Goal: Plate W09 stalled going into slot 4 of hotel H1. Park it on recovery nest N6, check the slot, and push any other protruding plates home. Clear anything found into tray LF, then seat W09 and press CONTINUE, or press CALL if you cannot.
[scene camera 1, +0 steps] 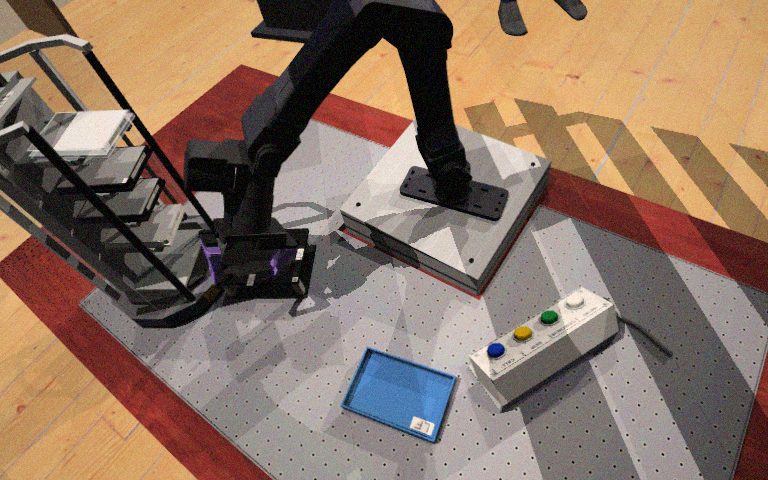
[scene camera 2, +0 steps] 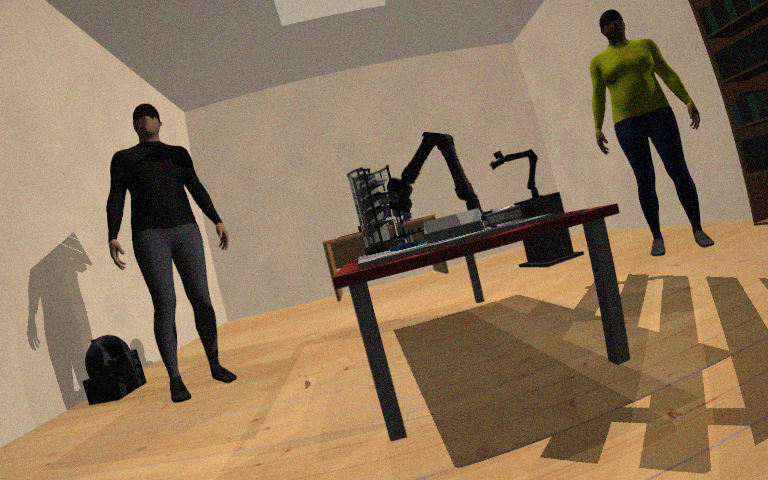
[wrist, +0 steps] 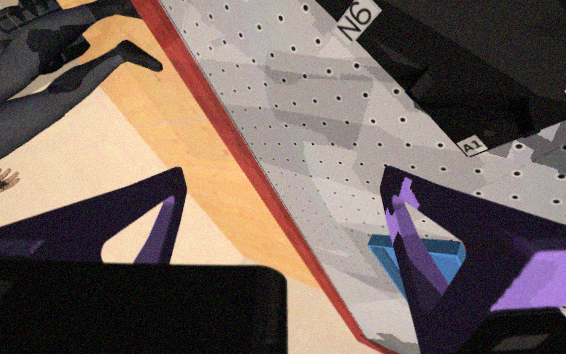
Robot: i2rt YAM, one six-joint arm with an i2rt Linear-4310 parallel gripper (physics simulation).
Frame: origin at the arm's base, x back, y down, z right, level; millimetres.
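Seen in the pictures: gripper, between the fingertips: [scene camera 1: 244, 281] [scene camera 2: 392, 223] [wrist: 283, 177]; arm's base, origin of its link: [scene camera 1: 453, 193].
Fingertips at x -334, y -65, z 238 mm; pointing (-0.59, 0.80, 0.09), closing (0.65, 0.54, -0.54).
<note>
Pixels of each thing's top centre, then the offset from my fingertips to it. "spot": a spot on its surface instead.
- clear-lidded white plate, centre of its top: [scene camera 1: 76, 128] dx +26, dy -262, dz +192 mm
- grey plate, centre of its top: [scene camera 1: 142, 223] dx +15, dy -47, dz +221 mm
- N6 label, a spot on its surface: [wrist: 357, 19] spot: dx +31, dy +64, dz +38 mm
- blue tray LF, centre of its top: [wrist: 429, 287] [scene camera 1: 398, 390] [scene camera 2: 406, 243] dx -42, dy +107, dz -284 mm
- white button box, centre of its top: [scene camera 1: 548, 332] [scene camera 2: 451, 215] dx +104, dy +40, dz -471 mm
- blue button, centre of its top: [scene camera 1: 496, 348] dx +57, dy +50, dz -408 mm
- A1 label, a spot on its surface: [wrist: 471, 145] spot: dx +59, dy +64, dz -41 mm
My gripper [scene camera 1: 243, 271] [scene camera 2: 398, 215] [wrist: 283, 177] is open, with nothing between its fingers, low beside the front of the plate hotel [scene camera 1: 151, 141] [scene camera 2: 355, 192]. The hotel holds a clear-lidded white plate [scene camera 1: 84, 133], two dark plates [scene camera 1: 104, 166] [scene camera 1: 121, 199] and a grey plate [scene camera 1: 148, 227], stacked one below another. I cannot read which is W09 or see slot 4. The N6 label [wrist: 357, 19] is on the edge of a black structure at the upper right of the wrist view. The blue tray LF [scene camera 1: 396, 387] [wrist: 440, 245] is empty in scene view 1, partly behind the right finger in the wrist view.
A white button box [scene camera 1: 543, 362] has a blue button [scene camera 1: 495, 349] by the word CALL, plus yellow, green and white buttons. An A1 label [wrist: 471, 145] is near N6. The arm stands on a pale raised base [scene camera 1: 492, 152]. Two people stand away from the table.
</note>
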